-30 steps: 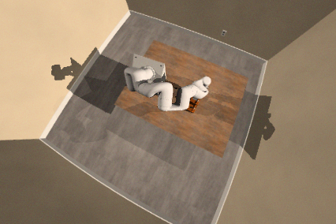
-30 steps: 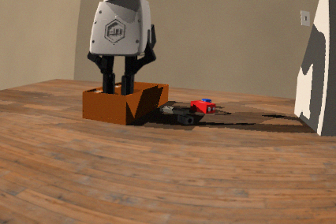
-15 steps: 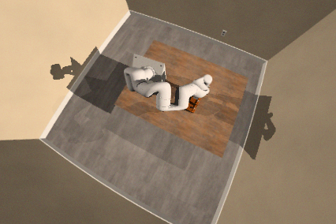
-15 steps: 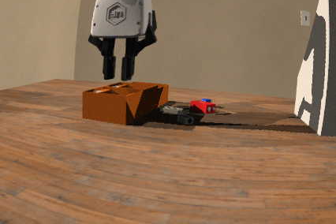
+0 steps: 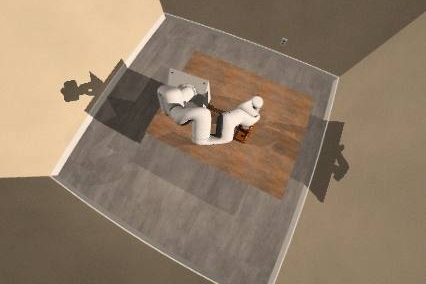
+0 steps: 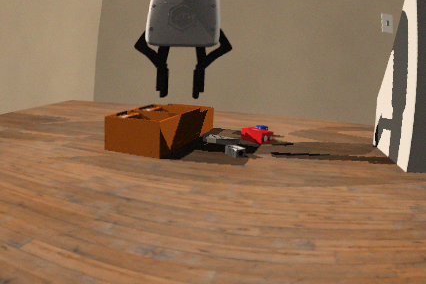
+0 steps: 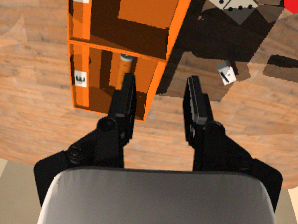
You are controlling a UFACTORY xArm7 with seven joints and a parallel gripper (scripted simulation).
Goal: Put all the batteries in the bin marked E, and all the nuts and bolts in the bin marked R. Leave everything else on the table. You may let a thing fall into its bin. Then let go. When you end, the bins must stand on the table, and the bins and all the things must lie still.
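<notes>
Now: hand 110 mm past the red block, 90 mm to the left of it and 80 mm above it. The rest, counted from my hand: orange cylindrical battery: 40 mm ahead, 30 mm to the left, 80 mm below; orange bin: 30 mm ahead, 60 mm to the right, 70 mm below; pale grey block: 80 mm behind, 20 mm to the left, 80 mm below.
</notes>
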